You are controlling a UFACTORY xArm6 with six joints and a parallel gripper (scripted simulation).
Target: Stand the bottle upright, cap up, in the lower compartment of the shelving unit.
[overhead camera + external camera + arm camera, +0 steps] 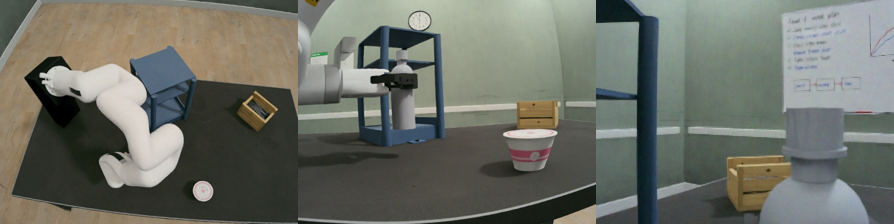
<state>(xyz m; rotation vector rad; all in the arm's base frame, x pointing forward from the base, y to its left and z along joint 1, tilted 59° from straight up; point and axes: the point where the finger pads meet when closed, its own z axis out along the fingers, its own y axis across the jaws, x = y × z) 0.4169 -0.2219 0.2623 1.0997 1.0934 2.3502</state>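
Right now the shelving unit is 27 cm to the left of my hand, 12 cm ahead of it and 2 cm above it. The rest, counted from my hand: pink cup (25 cm to the right, 13 cm below, 10 cm ahead); then bottle (1 cm above); then wooden crate (61 cm ahead, 12 cm below).
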